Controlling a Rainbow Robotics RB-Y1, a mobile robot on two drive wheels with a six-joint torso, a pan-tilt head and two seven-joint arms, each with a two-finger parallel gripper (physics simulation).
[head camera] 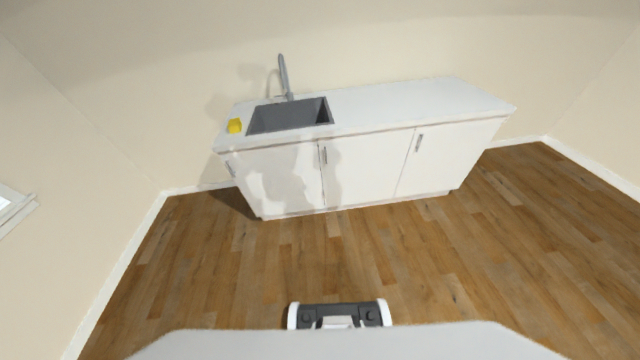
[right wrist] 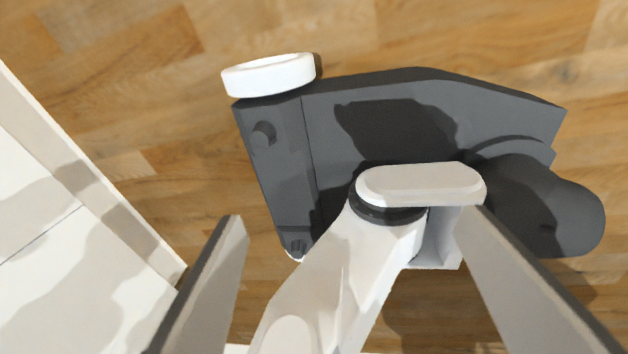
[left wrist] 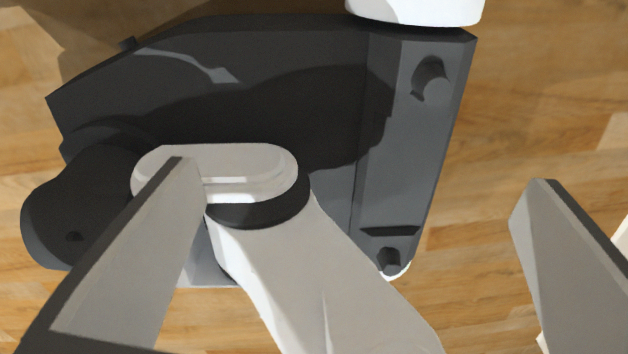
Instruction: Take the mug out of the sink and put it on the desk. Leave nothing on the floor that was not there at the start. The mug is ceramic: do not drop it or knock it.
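Frame: origin at the robot's base, x left, y back, z up, level; centimetres.
Seen in the pictures: left gripper, between the fingertips: (left wrist: 358,190); right gripper, between the fingertips: (right wrist: 348,223).
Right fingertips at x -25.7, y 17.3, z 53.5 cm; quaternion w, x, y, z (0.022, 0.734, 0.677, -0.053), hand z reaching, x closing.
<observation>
A point is followed by its place in that frame.
The grey sink (head camera: 290,116) @[y -120.2, x 25.9, z 80.3 cm] is set into the left part of the white counter (head camera: 400,105) @[y -99.8, x -49.5, z 91.0 cm] in the head view. Its near wall hides part of the basin, and no mug shows in it. The desk does not show in any view. My left gripper (left wrist: 358,190) @[y 15.2, x 26.1, z 53.7 cm] is open with nothing between its fingers, above the robot's own base. My right gripper (right wrist: 348,223) @[y 17.2, x -25.7, z 53.5 cm] is open and empty, also above the base. Neither gripper shows in the head view, and both are away from the sink.
A yellow block (head camera: 234,125) @[y -84.6, x 53.0, z 95.4 cm] lies on the counter left of the sink. A grey faucet (head camera: 284,75) rises behind the sink. Cabinet doors (head camera: 367,165) @[y -81.0, x -27.8, z 58.4 cm] face me across the wooden floor (head camera: 330,260) @[y -38.9, x 3.2, z 0.1 cm]. The robot's dark base (left wrist: 280,110) @[y 19.7, x 11.2, z 16.9 cm] (right wrist: 380,120) @[y 22.8, x -15.9, z 16.9 cm] is below the grippers. A wall stands at left.
</observation>
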